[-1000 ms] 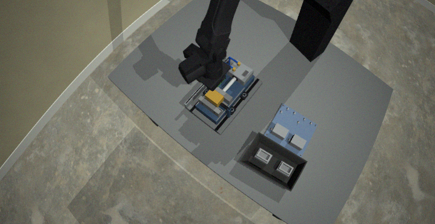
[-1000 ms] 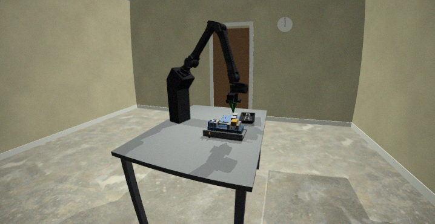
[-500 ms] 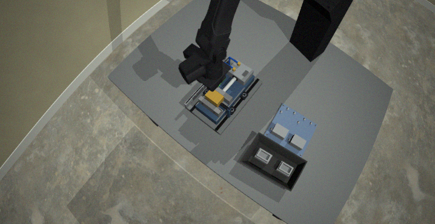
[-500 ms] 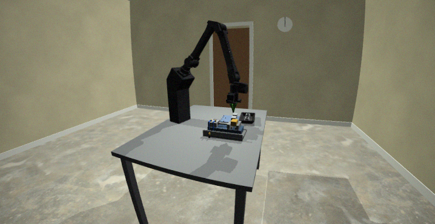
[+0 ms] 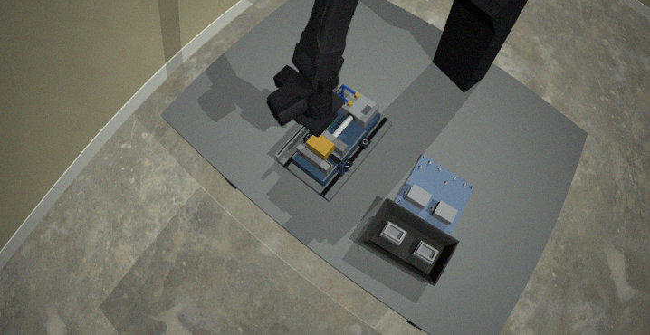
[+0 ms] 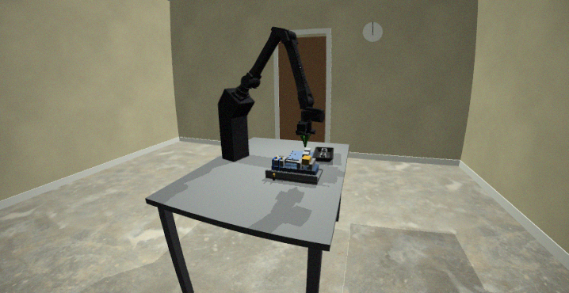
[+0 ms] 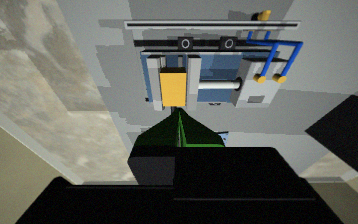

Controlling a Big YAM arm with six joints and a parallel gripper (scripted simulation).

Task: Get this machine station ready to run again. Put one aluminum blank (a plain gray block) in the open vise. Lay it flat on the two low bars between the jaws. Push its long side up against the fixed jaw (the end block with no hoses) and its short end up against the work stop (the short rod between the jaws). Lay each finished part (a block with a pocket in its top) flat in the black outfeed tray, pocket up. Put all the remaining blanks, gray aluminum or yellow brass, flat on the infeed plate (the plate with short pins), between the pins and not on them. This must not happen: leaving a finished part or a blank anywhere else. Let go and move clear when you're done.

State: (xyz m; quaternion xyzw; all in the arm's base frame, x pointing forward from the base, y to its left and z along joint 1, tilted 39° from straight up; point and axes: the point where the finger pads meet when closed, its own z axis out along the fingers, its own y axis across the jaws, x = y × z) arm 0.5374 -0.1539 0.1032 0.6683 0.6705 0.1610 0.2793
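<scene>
The yellow brass blank is 90 mm below my hand and 10 mm ahead of it. The rest, counted from my hand: moving jaw: 110 mm below, 30 mm behind, 10 mm to the left; fixed jaw: 110 mm below, 40 mm ahead; white rod: 110 mm below, 80 mm behind, 10 mm to the left.
</scene>
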